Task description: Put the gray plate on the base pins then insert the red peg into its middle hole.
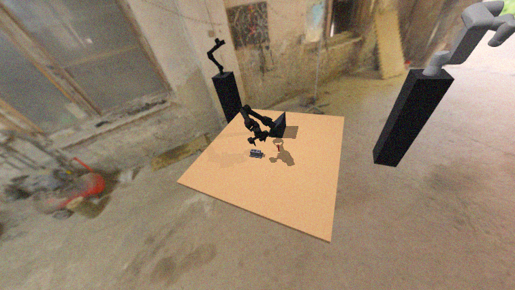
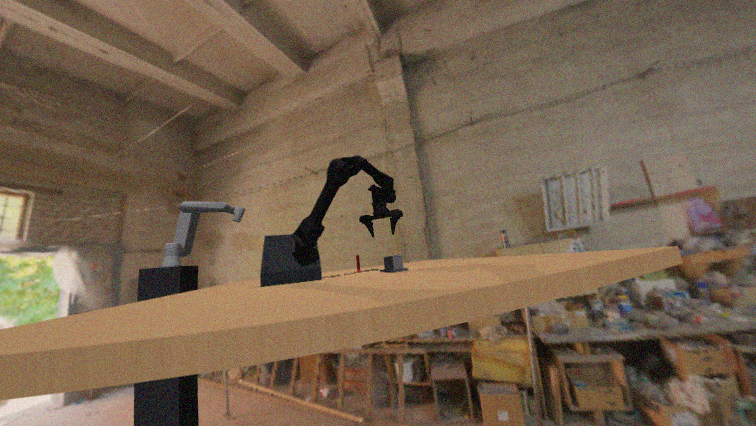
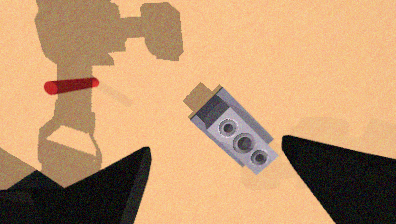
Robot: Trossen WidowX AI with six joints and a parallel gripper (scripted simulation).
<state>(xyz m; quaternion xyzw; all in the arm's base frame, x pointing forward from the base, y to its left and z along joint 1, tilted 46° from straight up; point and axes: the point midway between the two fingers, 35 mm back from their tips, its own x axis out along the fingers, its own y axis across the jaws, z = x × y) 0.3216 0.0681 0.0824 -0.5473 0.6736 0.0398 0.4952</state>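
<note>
My gripper tip is 90 mm past the red peg, 130 mm to the right of it and 110 mm above it. The rest, counted from my gripper tip: gray plate 10 mm ahead, 60 mm to the right, 100 mm below; then dark base 10 mm ahead, 60 mm to the right, 140 mm below.
</note>
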